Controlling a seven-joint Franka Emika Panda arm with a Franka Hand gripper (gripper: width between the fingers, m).
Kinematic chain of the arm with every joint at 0, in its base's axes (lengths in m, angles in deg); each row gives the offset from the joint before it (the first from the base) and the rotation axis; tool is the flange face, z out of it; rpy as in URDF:
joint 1: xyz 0 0 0.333 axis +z
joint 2: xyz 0 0 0 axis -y
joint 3: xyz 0 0 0.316 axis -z
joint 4: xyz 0.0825 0 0 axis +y
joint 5: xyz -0.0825 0 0.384 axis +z
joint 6: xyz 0 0 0 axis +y
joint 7: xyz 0.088 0 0 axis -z
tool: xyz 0 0 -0.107 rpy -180 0 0
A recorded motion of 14 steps. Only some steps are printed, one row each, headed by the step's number.
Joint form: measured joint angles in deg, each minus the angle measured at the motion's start. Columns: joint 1, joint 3, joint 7, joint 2, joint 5, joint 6, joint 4.
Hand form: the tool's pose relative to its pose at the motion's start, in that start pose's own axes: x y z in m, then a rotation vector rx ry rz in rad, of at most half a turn. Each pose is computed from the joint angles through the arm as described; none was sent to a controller.
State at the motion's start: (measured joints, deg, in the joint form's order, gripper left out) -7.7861 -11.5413 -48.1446 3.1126 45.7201 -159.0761 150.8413
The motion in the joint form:
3: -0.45 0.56 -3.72 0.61 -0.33 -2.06 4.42
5: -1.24 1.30 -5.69 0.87 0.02 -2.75 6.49
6: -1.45 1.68 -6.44 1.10 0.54 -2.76 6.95
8: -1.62 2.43 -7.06 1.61 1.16 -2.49 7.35
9: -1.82 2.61 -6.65 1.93 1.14 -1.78 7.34
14: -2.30 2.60 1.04 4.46 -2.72 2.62 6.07
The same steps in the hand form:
3: -0.0332 0.0105 0.0079 -0.0285 -0.0395 -0.0380
5: -0.0513 0.0216 0.0095 -0.0400 -0.0562 -0.0341
6: -0.0556 0.0254 0.0085 -0.0410 -0.0559 -0.0279
8: -0.0594 0.0306 0.0054 -0.0406 -0.0511 -0.0138
9: -0.0596 0.0316 0.0038 -0.0341 -0.0516 -0.0019
14: -0.0442 0.0243 -0.0105 -0.0093 -0.0545 0.0603

